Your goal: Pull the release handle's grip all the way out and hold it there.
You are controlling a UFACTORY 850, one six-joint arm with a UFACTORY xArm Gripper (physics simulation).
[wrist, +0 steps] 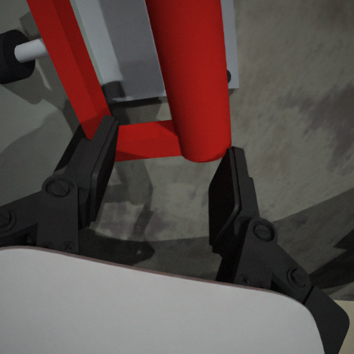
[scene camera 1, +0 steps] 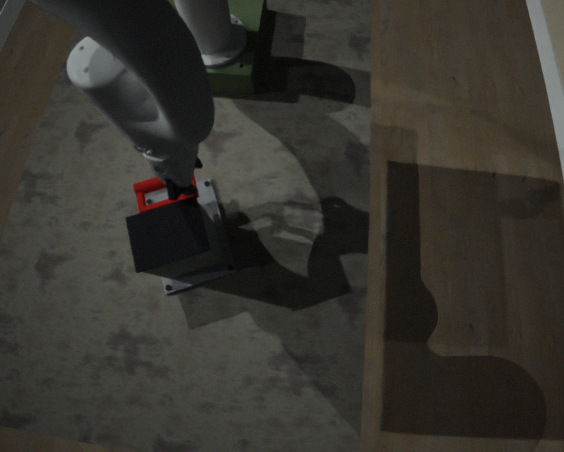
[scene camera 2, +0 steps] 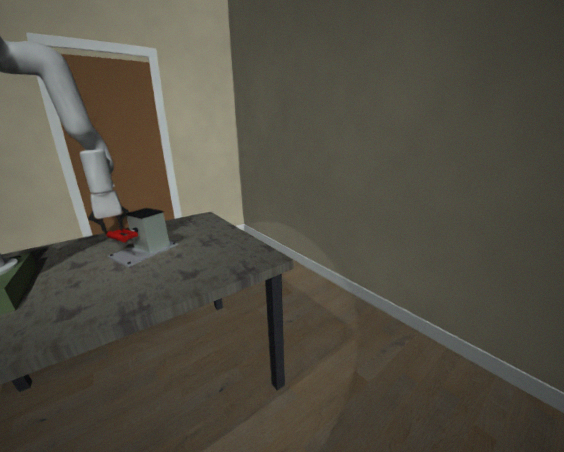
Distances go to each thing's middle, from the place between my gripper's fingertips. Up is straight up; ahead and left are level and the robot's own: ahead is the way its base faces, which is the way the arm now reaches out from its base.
Now: hand 110 mm above the base plate (scene camera 1: 207, 199), 100 mm short of it and 20 mm to the left of it.
